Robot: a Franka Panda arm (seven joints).
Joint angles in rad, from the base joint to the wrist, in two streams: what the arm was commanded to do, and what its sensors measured. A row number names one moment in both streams.
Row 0, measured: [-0.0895, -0.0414, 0.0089, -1.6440, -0.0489, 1.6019, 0.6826]
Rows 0 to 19, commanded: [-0.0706, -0.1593, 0.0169, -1.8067, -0.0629, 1.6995, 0.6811]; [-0.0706, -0.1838, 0.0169, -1.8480, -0.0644, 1.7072, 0.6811]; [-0.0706, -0.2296, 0.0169, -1.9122, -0.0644, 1.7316, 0.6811]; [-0.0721, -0.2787, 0.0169, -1.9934, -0.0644, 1.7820, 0.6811]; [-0.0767, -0.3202, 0.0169, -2.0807, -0.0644, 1.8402, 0.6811]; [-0.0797, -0.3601, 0.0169, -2.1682, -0.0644, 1.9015, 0.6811]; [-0.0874, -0.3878, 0.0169, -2.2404, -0.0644, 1.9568, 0.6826]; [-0.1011, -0.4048, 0.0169, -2.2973, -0.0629, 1.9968, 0.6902]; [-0.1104, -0.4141, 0.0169, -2.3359, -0.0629, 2.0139, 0.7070]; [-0.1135, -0.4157, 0.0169, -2.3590, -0.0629, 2.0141, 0.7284]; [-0.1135, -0.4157, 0.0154, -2.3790, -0.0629, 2.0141, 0.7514]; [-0.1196, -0.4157, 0.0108, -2.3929, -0.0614, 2.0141, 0.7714]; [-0.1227, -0.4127, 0.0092, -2.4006, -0.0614, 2.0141, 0.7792]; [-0.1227, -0.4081, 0.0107, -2.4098, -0.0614, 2.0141, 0.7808]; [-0.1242, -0.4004, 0.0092, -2.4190, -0.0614, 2.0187, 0.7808]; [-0.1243, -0.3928, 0.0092, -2.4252, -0.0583, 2.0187, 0.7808]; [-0.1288, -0.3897, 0.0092, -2.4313, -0.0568, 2.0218, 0.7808]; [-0.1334, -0.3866, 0.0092, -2.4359, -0.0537, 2.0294, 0.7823]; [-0.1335, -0.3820, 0.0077, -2.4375, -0.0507, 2.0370, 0.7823]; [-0.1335, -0.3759, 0.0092, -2.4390, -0.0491, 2.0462, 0.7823]
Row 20, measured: [-0.1252, -0.3834, 0.0055, -2.4226, -0.0491, 2.0034, 0.7656]
